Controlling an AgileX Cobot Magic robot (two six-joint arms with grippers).
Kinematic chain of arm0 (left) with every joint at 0, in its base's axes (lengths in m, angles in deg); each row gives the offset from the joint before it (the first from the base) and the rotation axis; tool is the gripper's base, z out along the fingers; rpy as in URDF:
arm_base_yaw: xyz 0 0 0.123 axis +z
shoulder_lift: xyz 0 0 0 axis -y
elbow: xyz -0.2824 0 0.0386 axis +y
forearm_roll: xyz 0.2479 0 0.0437 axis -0.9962 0 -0.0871
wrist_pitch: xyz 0 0 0 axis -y
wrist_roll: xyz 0.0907 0 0.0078 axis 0.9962 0 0.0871
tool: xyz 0 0 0 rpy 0 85 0
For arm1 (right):
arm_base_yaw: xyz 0 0 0.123 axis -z
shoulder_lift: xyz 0 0 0 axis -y
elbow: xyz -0.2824 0 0.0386 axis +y
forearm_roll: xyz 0.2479 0 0.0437 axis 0.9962 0 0.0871
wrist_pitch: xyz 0 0 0 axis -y
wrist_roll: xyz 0.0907 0 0.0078 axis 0.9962 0 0.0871
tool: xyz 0 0 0 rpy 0 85 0
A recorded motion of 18 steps. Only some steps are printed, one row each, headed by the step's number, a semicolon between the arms.
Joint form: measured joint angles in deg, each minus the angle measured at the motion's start. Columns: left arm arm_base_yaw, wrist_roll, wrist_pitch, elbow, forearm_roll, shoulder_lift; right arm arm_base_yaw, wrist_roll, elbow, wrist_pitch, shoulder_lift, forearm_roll.
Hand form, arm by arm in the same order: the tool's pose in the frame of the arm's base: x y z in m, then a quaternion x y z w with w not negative. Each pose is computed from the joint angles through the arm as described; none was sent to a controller.
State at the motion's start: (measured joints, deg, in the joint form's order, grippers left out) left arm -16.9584 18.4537 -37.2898 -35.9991 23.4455 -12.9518; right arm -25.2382 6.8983 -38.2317 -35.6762 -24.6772 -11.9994
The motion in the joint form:
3: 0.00 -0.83 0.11 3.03 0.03 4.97; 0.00 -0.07 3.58 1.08 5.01 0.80
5: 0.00 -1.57 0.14 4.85 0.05 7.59; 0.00 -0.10 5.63 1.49 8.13 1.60
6: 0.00 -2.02 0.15 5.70 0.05 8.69; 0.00 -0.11 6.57 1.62 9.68 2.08
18: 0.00 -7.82 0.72 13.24 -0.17 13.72; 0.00 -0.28 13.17 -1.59 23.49 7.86
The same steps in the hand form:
3: 0.0127 -0.0268 0.3372 0.17982 0.71316 -0.19565 0.64868; 0.0612 0.0177 0.3385 -0.15528 0.77262 0.07873 0.61053
5: 0.0077 -0.0253 0.3287 0.17509 0.70940 -0.20027 0.65268; 0.0535 0.0150 0.3310 -0.15171 0.76568 0.08769 0.61889
6: 0.0060 -0.0248 0.3247 0.17228 0.70854 -0.20292 0.65354; 0.0497 0.0137 0.3274 -0.14961 0.76225 0.09281 0.62288
18: 0.0080 -0.0249 0.2879 0.13408 0.72847 -0.23211 0.63045; 0.0175 0.0038 0.2944 -0.12974 0.74528 0.14524 0.63767

